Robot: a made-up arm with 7 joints.
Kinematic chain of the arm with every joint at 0, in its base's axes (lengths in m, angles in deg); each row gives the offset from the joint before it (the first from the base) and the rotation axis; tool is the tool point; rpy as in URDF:
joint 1: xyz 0 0 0.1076 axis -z
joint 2: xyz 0 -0.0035 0.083 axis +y
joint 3: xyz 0 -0.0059 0.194 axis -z
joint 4: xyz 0 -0.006 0.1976 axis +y
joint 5: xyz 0 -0.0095 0.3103 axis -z
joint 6: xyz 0 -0.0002 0.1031 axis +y
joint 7: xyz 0 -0.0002 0.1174 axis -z
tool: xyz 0 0 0 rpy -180 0 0
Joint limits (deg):
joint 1: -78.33..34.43
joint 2: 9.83..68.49
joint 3: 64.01..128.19
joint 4: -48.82..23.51
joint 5: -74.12..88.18
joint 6: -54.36..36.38
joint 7: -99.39..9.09
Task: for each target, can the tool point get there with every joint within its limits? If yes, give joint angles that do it. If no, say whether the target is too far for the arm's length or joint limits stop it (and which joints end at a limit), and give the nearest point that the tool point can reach.
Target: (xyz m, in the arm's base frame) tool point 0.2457 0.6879 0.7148
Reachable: yes | joints -67.16 57.92 108.82 2.76 -45.32 -40.41 -70.37
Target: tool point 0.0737 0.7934 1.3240
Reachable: no: too far | nearest point 0.0648 0.5247 0.9449 | short by 0.465 m
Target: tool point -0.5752 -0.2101 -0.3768
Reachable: no: joint limits stop it (at a limit: joint 1, joint 2, joint 3, joint 4, joint 6) | nearest point -0.1886 0.7383 0.1902 | short by 1.171 m
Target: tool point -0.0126 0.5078 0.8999
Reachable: yes | joints -56.82 29.63 92.19 -30.49 24.63 -20.70 -52.06
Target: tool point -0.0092 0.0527 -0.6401
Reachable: no: joint limits stop it (at a limit: joint 2, joint 3, joint 4, joint 6) | nearest point -0.1321 0.7567 0.1614 | short by 1.074 m
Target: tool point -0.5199 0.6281 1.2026
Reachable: no: too far | nearest point -0.2602 0.4177 0.8980 | short by 0.452 m
